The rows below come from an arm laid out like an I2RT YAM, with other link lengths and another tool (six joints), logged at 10 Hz.
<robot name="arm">
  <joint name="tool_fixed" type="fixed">
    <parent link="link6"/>
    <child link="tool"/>
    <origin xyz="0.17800 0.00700 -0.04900" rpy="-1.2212 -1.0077 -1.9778"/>
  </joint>
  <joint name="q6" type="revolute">
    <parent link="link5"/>
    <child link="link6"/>
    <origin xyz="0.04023 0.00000 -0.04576"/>
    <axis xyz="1 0 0"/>
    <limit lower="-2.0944" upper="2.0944"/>
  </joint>
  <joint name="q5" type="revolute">
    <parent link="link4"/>
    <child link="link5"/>
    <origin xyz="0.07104 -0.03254 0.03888"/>
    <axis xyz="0 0 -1"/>
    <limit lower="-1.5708" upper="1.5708"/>
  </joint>
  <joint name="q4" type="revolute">
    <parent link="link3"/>
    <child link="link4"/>
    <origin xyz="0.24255 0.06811 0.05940"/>
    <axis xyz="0 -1 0"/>
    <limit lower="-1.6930" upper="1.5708"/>
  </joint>
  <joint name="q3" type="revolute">
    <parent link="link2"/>
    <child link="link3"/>
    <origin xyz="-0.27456 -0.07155 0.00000"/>
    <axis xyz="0 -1 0"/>
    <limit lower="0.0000" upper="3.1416"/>
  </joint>
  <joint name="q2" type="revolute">
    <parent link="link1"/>
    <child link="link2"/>
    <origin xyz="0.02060 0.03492 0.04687"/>
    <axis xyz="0 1 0"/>
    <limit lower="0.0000" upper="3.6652"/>
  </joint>
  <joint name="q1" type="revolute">
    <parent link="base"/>
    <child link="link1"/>
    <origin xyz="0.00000 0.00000 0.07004"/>
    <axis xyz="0 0 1"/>
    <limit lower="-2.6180" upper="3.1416"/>
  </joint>
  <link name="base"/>
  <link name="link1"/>
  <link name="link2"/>
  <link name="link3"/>
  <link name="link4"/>
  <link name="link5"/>
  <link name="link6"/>
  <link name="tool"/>
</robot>
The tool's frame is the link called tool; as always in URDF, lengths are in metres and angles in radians.
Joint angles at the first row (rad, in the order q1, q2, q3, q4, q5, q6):
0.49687 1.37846 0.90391 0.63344 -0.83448 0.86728
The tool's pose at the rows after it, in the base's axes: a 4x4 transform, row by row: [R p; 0 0 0 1], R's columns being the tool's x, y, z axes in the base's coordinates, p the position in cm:
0.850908, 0.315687, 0.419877, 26.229; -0.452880, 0.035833, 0.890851, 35.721; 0.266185, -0.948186, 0.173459, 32.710; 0, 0, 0, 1
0.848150, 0.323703, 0.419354, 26.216; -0.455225, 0.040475, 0.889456, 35.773; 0.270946, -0.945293, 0.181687, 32.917; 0, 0, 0, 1
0.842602, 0.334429, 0.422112, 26.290; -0.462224, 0.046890, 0.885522, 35.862; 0.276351, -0.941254, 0.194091, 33.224; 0, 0, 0, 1
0.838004, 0.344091, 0.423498, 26.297; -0.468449, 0.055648, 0.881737, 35.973; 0.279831, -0.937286, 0.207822, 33.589; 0, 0, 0, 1
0.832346, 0.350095, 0.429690, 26.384; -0.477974, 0.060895, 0.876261, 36.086; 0.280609, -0.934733, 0.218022, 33.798; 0, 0, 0, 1
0.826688, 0.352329, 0.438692, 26.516; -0.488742, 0.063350, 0.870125, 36.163; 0.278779, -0.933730, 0.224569, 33.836; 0, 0, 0, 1
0.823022, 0.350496, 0.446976, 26.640; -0.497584, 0.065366, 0.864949, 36.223; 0.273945, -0.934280, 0.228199, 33.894; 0, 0, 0, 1
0.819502, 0.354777, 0.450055, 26.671; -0.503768, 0.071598, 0.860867, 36.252; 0.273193, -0.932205, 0.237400, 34.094; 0, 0, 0, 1
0.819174, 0.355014, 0.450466, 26.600; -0.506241, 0.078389, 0.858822, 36.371; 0.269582, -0.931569, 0.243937, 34.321; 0, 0, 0, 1
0.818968, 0.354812, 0.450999, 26.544; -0.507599, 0.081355, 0.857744, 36.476; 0.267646, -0.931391, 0.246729, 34.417; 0, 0, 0, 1
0.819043, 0.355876, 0.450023, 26.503; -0.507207, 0.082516, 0.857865, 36.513; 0.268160, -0.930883, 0.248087, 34.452; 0, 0, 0, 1
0.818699, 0.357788, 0.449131, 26.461; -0.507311, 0.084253, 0.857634, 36.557; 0.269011, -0.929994, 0.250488, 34.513; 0, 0, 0, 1
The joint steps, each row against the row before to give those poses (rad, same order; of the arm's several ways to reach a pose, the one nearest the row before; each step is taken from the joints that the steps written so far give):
0.00153 -0.00001 0.00001 0.00989 0.00344 0.00000
0.00229 -0.00036 0.00000 0.00956 0.00344 0.00000
0.00381 0.00037 0.00000 0.01487 0.00952 0.00077
0.00496 -0.00002 -0.00040 0.01716 0.00954 0.00381
0.00573 0.00004 -0.00305 0.01415 0.01489 0.00229
0.00495 -0.00001 -0.00648 0.01258 0.01639 0.00191
0.00383 -0.00002 -0.00344 0.00686 0.01375 0.00419
0.00265 -0.00037 -0.00345 0.01413 0.00837 0.00459
0.00535 0.00000 0.00003 0.00837 0.00726 0.00648
0.00459 -0.00001 -0.00002 0.00305 0.00573 0.00228
0.00151 0.00002 0.00003 0.00153 0.00075 0.00001
0.00192 -0.00001 -0.00003 0.00268 0.00154 -0.00001

